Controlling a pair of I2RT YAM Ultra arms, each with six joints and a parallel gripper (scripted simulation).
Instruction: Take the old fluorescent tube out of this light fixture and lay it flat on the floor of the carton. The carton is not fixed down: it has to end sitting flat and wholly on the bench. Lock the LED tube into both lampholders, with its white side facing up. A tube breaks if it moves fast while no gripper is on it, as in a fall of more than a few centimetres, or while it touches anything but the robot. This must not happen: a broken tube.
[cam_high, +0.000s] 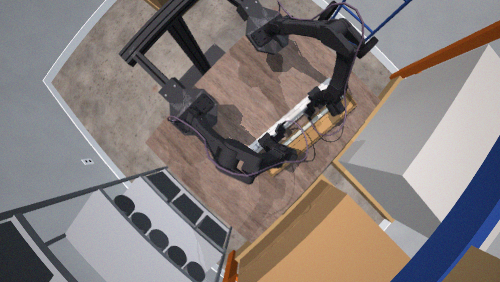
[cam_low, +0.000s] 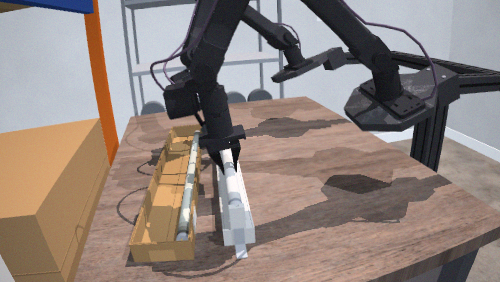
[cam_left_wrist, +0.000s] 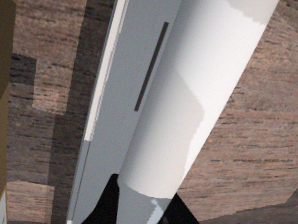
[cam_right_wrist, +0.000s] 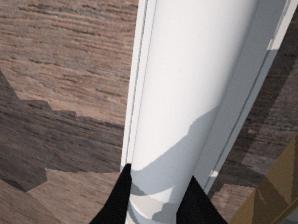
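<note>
My left hand is 20 mm past the LED tube and 120 mm to the left of it. The rest, counted from my left hand: old fluorescent tube 80 mm ahead, 120 mm to the right, 50 mm below; carton 120 mm ahead, 130 mm to the right, 40 mm below; grey light fixture 20 mm behind, 120 mm to the right, 10 mm below.
</note>
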